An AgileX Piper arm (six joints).
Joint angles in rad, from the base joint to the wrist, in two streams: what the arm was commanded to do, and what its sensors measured. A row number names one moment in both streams.
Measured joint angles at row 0:
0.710, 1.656, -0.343, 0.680, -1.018, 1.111
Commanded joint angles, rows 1 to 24:
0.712, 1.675, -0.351, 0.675, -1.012, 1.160
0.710, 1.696, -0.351, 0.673, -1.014, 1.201
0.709, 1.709, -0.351, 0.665, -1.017, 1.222
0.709, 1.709, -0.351, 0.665, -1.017, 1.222
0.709, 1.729, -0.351, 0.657, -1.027, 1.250
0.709, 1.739, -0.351, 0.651, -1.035, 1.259
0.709, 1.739, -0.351, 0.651, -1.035, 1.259
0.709, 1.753, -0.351, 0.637, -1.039, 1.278
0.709, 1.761, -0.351, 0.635, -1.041, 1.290
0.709, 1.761, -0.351, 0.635, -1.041, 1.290
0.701, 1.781, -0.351, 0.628, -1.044, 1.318
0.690, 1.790, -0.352, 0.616, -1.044, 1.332
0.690, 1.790, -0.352, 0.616, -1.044, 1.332
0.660, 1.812, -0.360, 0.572, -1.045, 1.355
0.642, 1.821, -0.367, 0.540, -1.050, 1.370
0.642, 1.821, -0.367, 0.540, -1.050, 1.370
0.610, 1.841, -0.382, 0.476, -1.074, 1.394
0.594, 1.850, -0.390, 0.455, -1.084, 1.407
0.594, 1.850, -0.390, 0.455, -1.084, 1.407
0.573, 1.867, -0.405, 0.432, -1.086, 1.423
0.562, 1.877, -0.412, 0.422, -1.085, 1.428
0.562, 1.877, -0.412, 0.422, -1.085, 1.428
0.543, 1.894, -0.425, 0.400, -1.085, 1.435
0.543, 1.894, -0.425, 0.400, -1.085, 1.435
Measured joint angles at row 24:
0.570, 1.876, -0.403, 0.447, -1.076, 1.417
